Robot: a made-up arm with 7 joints.
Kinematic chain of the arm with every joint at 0, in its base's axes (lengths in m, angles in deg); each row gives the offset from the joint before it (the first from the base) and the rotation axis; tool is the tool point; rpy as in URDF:
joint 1: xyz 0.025 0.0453 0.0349 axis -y
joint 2: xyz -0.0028 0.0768 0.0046 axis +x
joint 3: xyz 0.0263 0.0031 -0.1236 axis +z
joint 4: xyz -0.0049 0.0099 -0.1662 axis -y
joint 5: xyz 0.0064 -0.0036 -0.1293 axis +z
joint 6: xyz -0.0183 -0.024 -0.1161 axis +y
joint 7: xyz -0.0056 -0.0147 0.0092 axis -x
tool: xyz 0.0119 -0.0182 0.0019 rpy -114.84 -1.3 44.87
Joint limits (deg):
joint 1: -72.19..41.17
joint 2: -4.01..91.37
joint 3: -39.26..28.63
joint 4: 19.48..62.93
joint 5: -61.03..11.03
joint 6: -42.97..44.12
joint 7: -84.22..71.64
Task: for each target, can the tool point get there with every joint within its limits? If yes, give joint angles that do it. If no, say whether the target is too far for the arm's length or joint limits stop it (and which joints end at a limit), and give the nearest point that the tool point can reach.
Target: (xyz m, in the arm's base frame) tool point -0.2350 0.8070 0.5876
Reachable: no: too far | nearest point 0.0883 0.5945 0.2316 | short by 0.526 m
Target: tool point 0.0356 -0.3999 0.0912
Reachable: no: joint limits stop it (at a limit: joint 1, joint 2, joint 3, joint 4, joint 5, joint 6) | nearest point 0.3850 -0.0722 -0.1360 | short by 0.530 m
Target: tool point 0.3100 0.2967 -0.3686
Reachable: yes | joints 17.62 19.79 18.40 33.84 -14.61 -8.55 -56.27
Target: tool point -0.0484 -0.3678 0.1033
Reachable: no: joint limits stop it (at a limit: joint 1, joint 2, joint 3, joint 4, joint 5) | nearest point -0.2769 -0.0724 -0.2261 | short by 0.498 m
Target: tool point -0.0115 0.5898 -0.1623
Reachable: yes | joints -51.74 81.66 -24.95 43.99 -34.94 16.07 -6.92
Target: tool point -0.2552 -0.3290 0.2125
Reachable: no: joint limits stop it (at a limit: joint 1, joint 2, joint 3, joint 4, joint 5) | nearest point -0.2922 -0.0676 -0.2175 | short by 0.505 m
